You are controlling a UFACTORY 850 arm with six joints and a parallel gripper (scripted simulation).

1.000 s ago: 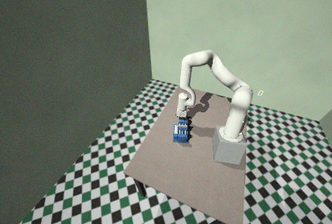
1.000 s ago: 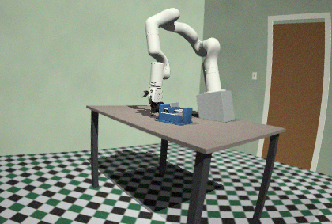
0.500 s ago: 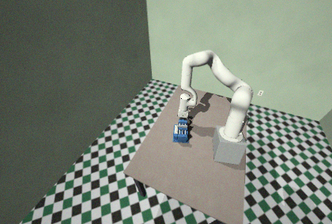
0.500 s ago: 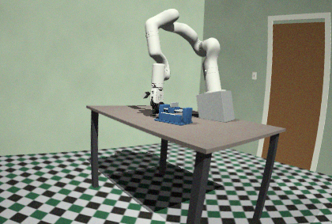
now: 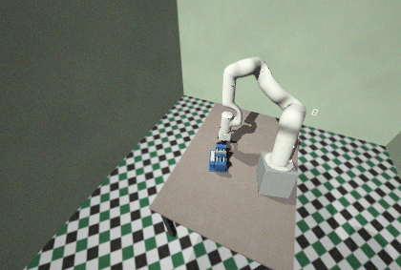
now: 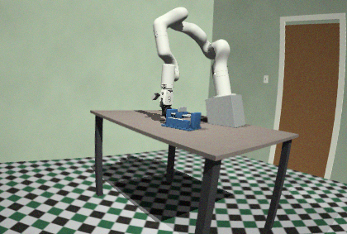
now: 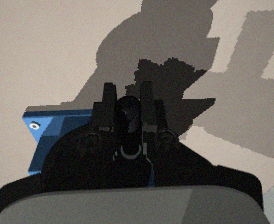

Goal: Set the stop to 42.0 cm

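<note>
Now: hand 150 mm to the right of the stop block and 20 mm below it.
</note>
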